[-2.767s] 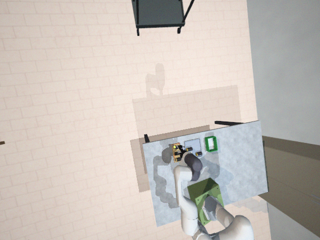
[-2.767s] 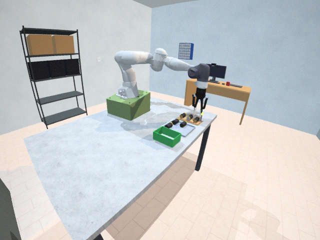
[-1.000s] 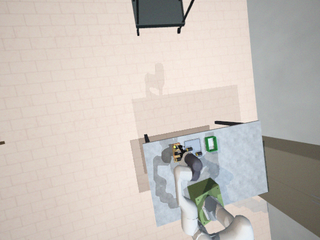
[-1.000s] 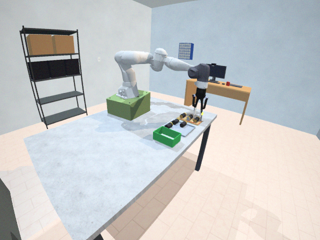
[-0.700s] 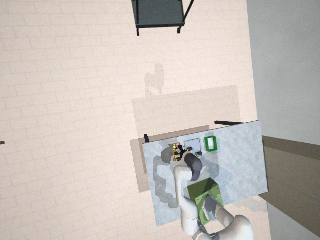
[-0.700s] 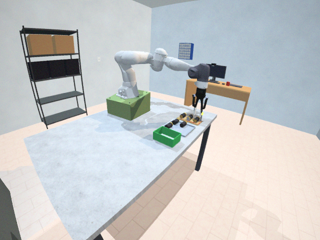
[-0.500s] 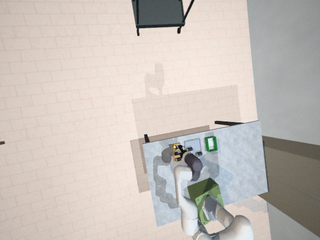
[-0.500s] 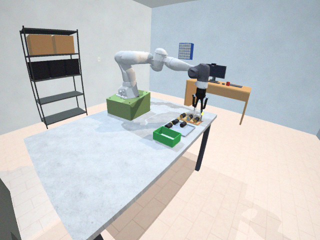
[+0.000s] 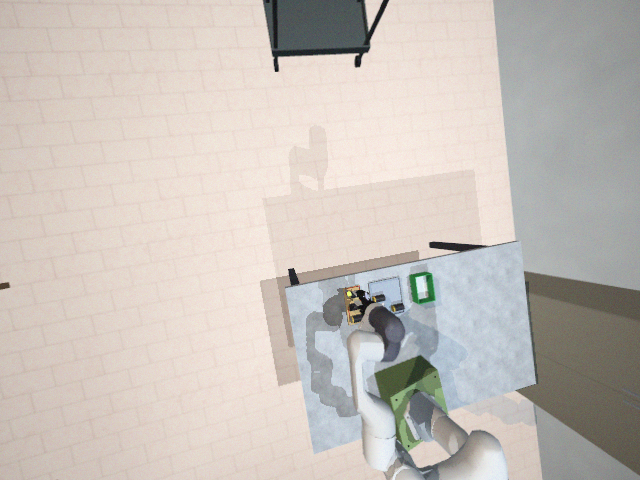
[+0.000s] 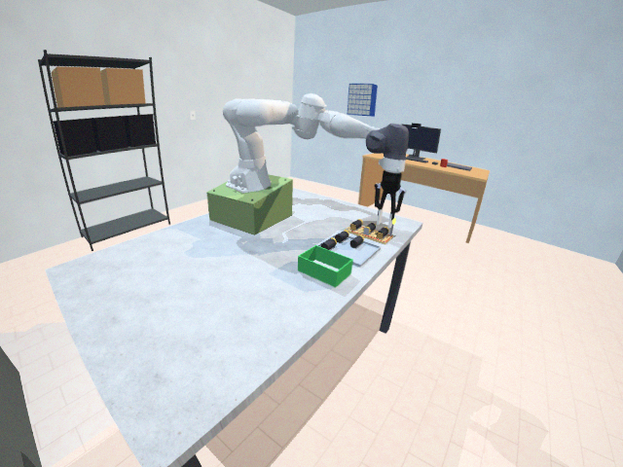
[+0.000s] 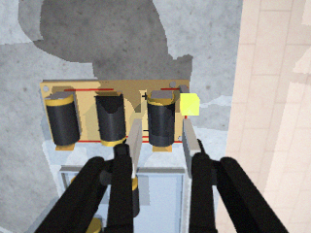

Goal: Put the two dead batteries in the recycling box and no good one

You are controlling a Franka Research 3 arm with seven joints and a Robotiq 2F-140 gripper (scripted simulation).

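The post is 30 mm ahead of my hand, 30 mm to the left of it and 60 mm below it. From my hand the other things lie so: grey tray: 90 mm behind, 180 mm to the right, 90 mm below; then green recycling box: 90 mm behind, 380 mm to the right, 80 mm below.
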